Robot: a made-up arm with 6 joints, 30 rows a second.
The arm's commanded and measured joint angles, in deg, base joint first. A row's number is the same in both.
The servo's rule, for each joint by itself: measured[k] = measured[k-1] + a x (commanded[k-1-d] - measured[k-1]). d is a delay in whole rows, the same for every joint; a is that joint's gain. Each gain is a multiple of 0.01, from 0.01 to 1. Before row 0 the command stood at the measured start. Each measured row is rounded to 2 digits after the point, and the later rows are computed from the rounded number. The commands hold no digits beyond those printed.
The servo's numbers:
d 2
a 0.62 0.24 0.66 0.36 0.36 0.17
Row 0, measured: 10.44 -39.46 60.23 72.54 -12.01 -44.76
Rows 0 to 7, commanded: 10.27 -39.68 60.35 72.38 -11.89 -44.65; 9.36 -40.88 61.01 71.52 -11.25 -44.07; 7.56 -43.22 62.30 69.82 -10.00 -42.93; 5.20 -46.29 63.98 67.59 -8.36 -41.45; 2.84 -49.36 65.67 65.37 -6.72 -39.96; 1.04 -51.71 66.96 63.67 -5.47 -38.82; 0.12 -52.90 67.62 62.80 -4.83 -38.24; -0.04 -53.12 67.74 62.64 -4.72 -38.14
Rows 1 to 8, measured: 10.44 -39.46 60.23 72.54 -12.01 -44.76; 10.44 -39.46 60.23 72.54 -12.01 -44.76; 10.33 -39.51 60.31 72.48 -11.97 -44.74; 9.73 -39.84 60.77 72.13 -11.71 -44.63; 8.38 -40.65 61.78 71.30 -11.09 -44.34; 6.41 -42.00 63.23 69.96 -10.11 -43.85; 4.20 -43.77 64.84 68.31 -8.89 -43.19; 2.24 -45.68 66.24 66.64 -7.66 -42.45
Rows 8 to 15, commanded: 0.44 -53.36 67.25 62.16 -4.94 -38.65; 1.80 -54.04 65.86 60.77 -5.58 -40.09; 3.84 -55.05 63.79 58.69 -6.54 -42.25; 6.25 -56.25 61.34 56.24 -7.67 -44.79; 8.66 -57.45 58.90 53.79 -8.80 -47.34; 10.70 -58.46 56.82 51.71 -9.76 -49.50; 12.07 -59.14 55.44 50.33 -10.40 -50.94; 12.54 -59.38 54.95 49.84 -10.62 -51.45
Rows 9 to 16, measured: 0.93 -47.41 67.15 65.26 -6.64 -41.73; 0.33 -48.78 67.54 64.32 -5.95 -41.12; 0.40 -49.88 67.35 63.54 -5.59 -40.70; 1.27 -50.88 66.37 62.54 -5.59 -40.60; 2.86 -51.88 64.67 61.15 -5.93 -40.88; 4.96 -52.93 62.47 59.38 -6.56 -41.54; 7.25 -54.01 60.11 57.37 -7.37 -42.53; 9.39 -55.08 57.94 55.33 -8.23 -43.71
